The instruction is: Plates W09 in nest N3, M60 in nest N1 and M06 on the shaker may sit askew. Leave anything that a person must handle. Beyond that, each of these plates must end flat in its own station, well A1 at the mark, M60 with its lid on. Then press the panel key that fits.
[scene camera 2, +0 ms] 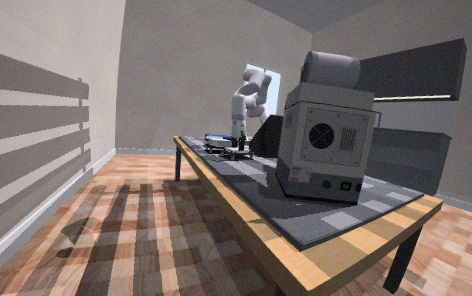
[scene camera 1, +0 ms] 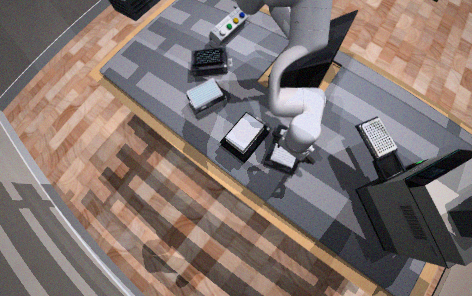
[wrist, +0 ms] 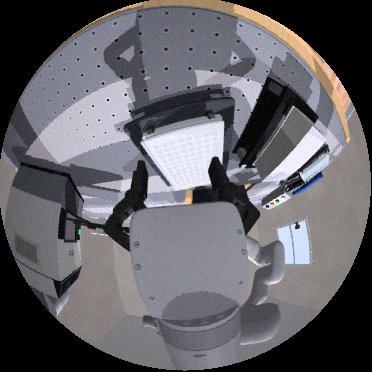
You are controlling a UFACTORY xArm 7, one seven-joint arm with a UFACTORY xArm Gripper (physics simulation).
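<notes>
My gripper (wrist: 178, 164) (scene camera 2: 241, 146) is open above a white well plate (scene camera 1: 283, 159) (wrist: 187, 154) in a dark nest (wrist: 229, 116). The fingers stand at either side of the plate's end in the wrist view; whether it lies flat is unclear. A smooth white-topped plate (scene camera 1: 246, 132) (wrist: 292, 145) sits on the neighbouring black nest (scene camera 1: 244, 157). A pale blue plate (scene camera 1: 205, 93) and a dark well plate (scene camera 1: 208, 56) sit on their own stations farther along. The key panel (scene camera 1: 228, 27) (wrist: 276, 201) has white, green, yellow and blue keys. Plate names and A1 marks are unreadable.
A white well plate (scene camera 1: 378, 135) lies on the tray of the large grey instrument (scene camera 1: 400, 215) (scene camera 2: 325, 142) (wrist: 42, 225). A black slanted panel (scene camera 1: 320, 55) stands behind the nests, near the arm. The wooden table edge (scene camera 1: 220, 179) runs along the front.
</notes>
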